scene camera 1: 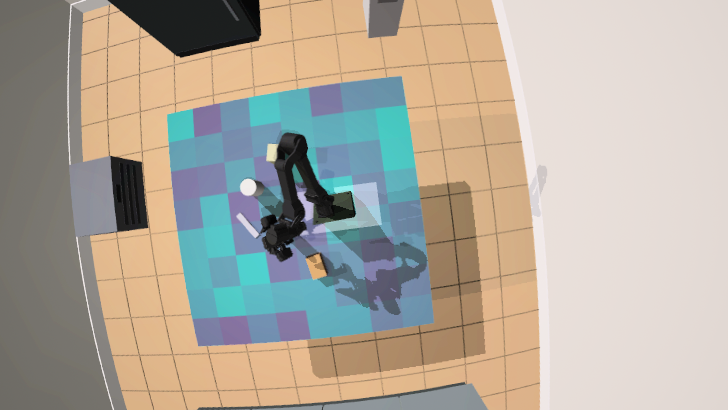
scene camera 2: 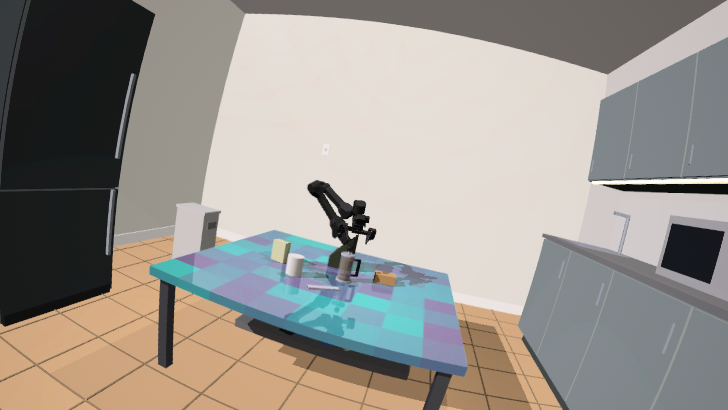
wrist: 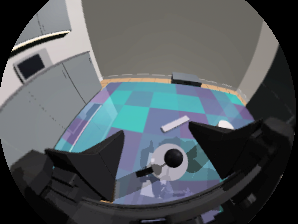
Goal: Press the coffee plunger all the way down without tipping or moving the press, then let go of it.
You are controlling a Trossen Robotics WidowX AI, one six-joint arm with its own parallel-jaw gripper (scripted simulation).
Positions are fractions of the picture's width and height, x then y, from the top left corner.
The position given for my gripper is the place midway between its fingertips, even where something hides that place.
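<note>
Coffee press (wrist: 0.57, 0.73), in sight. My gripper (wrist: 0.53, 0.58): open, holding nothing.
</note>
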